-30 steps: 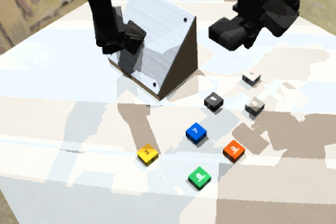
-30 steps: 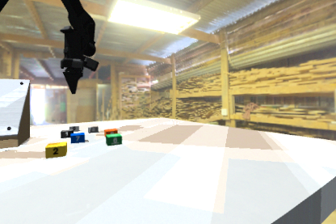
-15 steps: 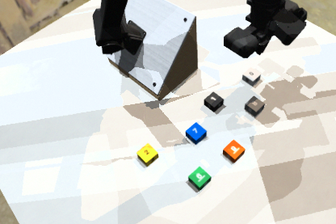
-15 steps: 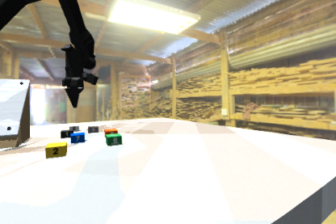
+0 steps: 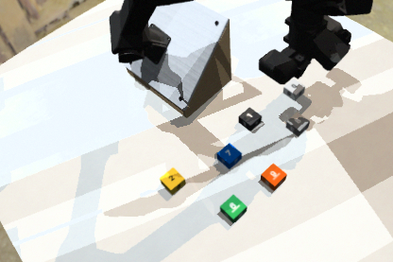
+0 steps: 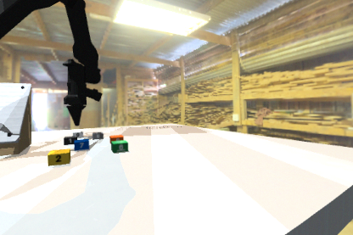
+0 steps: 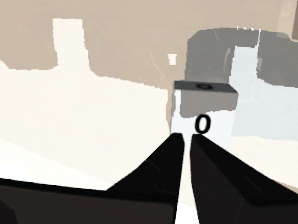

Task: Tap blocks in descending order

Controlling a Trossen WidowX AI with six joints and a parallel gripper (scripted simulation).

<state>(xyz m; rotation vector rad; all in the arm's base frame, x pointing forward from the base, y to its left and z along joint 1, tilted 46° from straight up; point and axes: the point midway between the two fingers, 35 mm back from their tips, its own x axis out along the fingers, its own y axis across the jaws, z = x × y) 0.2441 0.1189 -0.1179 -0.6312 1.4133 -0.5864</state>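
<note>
Now: gripper tip 30 mm above the light block and 10 mm to the left of it. Round my gripper tip: blue block: 210 mm to the right, 30 mm below, 20 mm ahead; then orange block: 190 mm to the right, 100 mm ahead, 30 mm below; then dark grey block: 130 mm to the right, 30 mm below, 10 mm behind.
</note>
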